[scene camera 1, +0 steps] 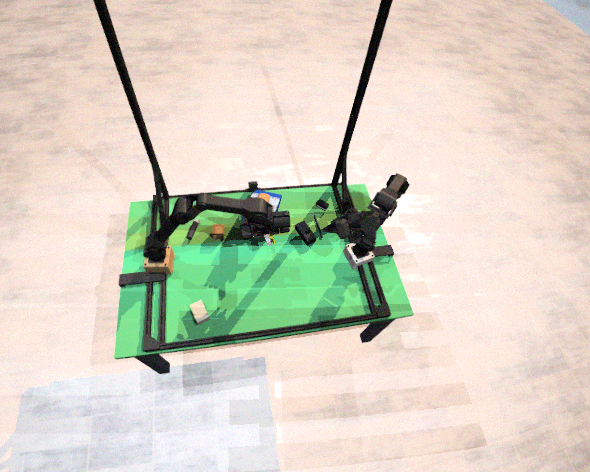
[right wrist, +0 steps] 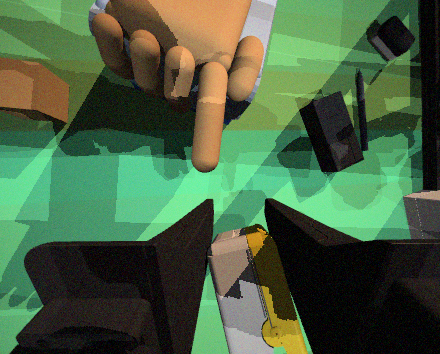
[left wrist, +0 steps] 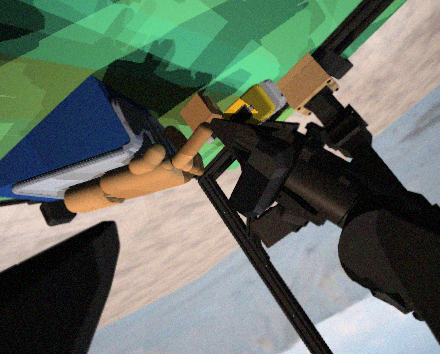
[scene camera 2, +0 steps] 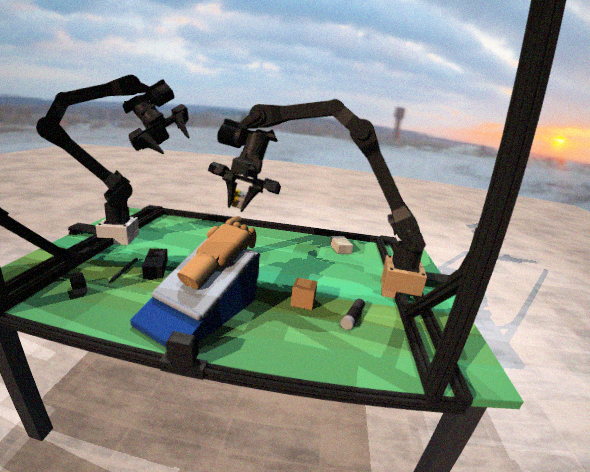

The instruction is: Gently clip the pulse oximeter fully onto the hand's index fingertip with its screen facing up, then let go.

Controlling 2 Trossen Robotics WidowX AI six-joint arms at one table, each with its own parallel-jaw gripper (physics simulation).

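Places are measured from the left arm's base along level axes (x up, y right, z ahead), in metres.
Pixels of known places: left gripper, fingertip midpoint: [scene camera 1: 327,226] [left wrist: 248,227] [scene camera 2: 176,145]; right gripper, fingertip midpoint: [scene camera 1: 267,232] [right wrist: 239,205] [left wrist: 218,120] [scene camera 2: 234,209]; left arm's base, origin of the base link: [scene camera 1: 360,250] [scene camera 2: 117,221]; right arm's base, origin of the base link: [scene camera 1: 157,255] [left wrist: 318,98] [scene camera 2: 405,265].
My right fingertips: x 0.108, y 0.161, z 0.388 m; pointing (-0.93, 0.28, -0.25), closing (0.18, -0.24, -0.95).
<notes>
Ahead of a thing's pixels: the offset from my right fingertips to its top centre.
The pulse oximeter {dx +0.044, dy -0.038, dz +0.008 m} [scene camera 1: 269,239] [scene camera 2: 239,196] [left wrist: 262,102] [right wrist: 235,280], with a white half and a yellow half, is between the fingers of my right gripper [scene camera 2: 236,207] [right wrist: 239,205], which is shut on it. In the right wrist view the halves lie side by side, white left and yellow right; I cannot make out the screen. The tan hand [scene camera 2: 225,245] [left wrist: 135,177] [right wrist: 200,25] lies on a sloped support. Its index finger [left wrist: 192,147] [right wrist: 207,120] points towards the gripper, apart from the oximeter. My left gripper [scene camera 2: 175,145] is open and empty, high left of the hand in scene camera 2.
The blue support [scene camera 2: 150,315] [left wrist: 60,135] carries the hand. An orange cube {dx -0.117, dy +0.163, dz +0.177 m} [scene camera 1: 217,231] [scene camera 2: 303,294] and a dark cylinder {dx -0.140, dy +0.223, dz +0.283 m} [scene camera 2: 352,314] lie to its right in scene camera 2. A black box {dx -0.132, dy +0.031, dz -0.205 m} [scene camera 2: 155,263] [right wrist: 332,132] and a pen {dx -0.158, dy +0.058, dz -0.285 m} [right wrist: 361,110] lie opposite. A pale block {dx -0.137, dy -0.178, dz +0.349 m} [scene camera 1: 199,311] lies farther off.
</notes>
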